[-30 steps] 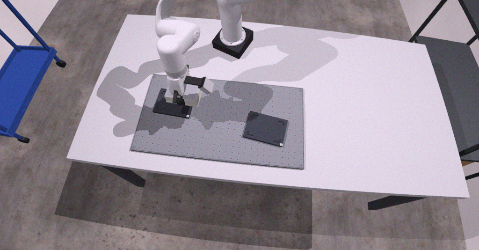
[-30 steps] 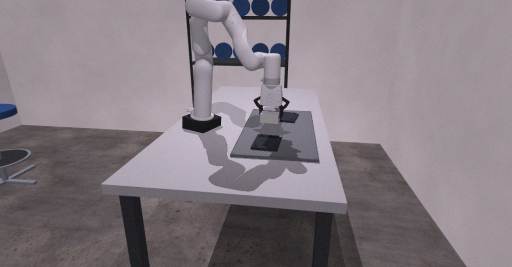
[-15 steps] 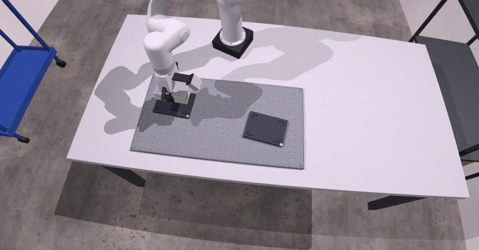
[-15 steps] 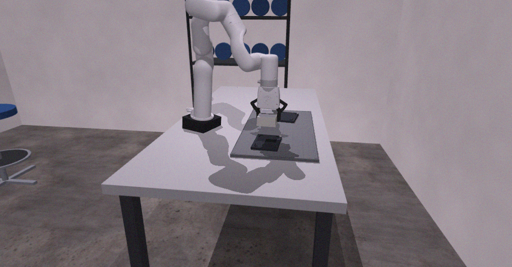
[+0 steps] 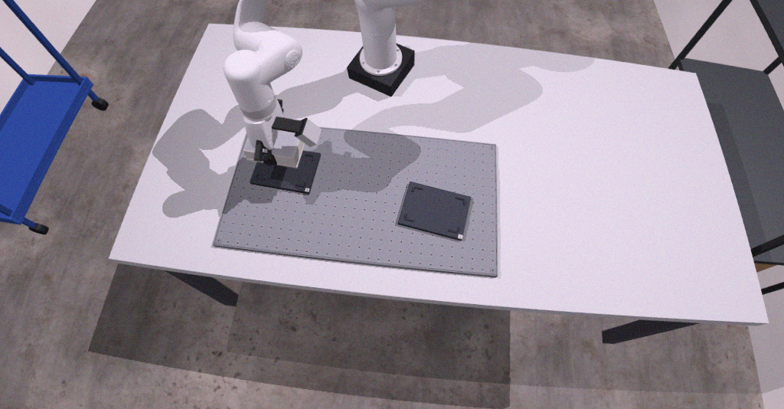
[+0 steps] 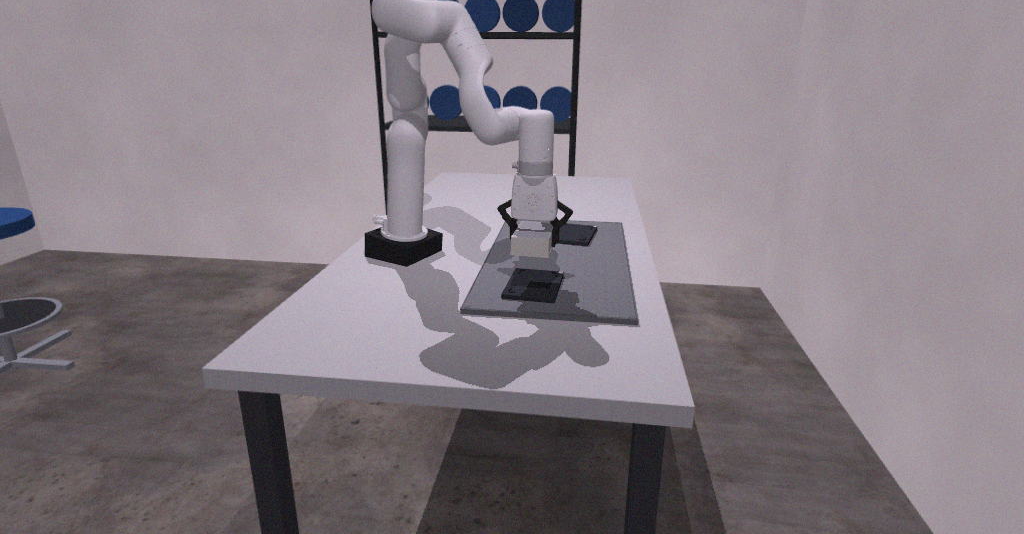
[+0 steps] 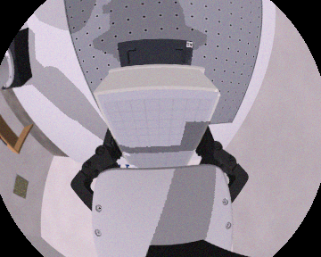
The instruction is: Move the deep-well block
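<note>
Right now the white deep-well block is right at my hand.
</note>
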